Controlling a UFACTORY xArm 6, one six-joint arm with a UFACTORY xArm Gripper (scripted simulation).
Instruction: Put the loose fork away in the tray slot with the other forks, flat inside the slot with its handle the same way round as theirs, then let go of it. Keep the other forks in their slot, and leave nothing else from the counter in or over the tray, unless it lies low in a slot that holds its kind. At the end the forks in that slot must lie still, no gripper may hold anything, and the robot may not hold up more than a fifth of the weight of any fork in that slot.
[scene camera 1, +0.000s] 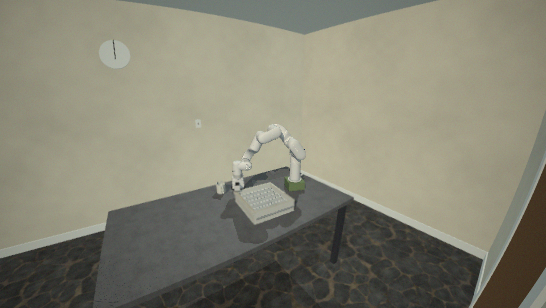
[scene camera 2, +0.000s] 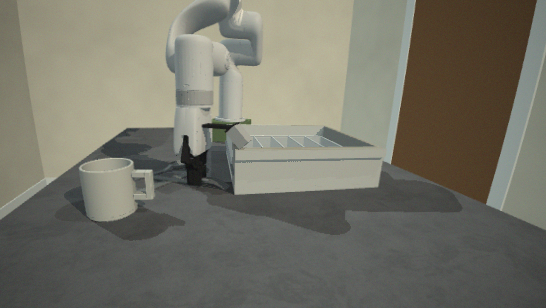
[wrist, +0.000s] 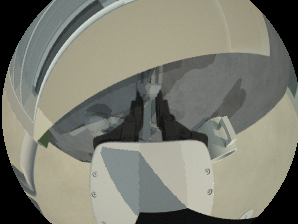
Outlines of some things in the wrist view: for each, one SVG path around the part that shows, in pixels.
A grey fork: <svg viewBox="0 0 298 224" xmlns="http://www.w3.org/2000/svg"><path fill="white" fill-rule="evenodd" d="M163 65L159 66L158 83L155 83L155 68L152 68L151 83L148 83L148 70L144 71L144 83L141 83L141 73L137 74L137 88L140 96L142 96L142 100L144 100L142 139L144 141L151 139L151 103L155 100L159 89L161 89Z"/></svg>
A cream mug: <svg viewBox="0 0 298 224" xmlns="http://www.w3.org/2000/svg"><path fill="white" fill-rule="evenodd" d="M227 116L212 118L198 129L199 133L201 132L208 136L207 149L212 163L230 156L237 150L235 144L237 137Z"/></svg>
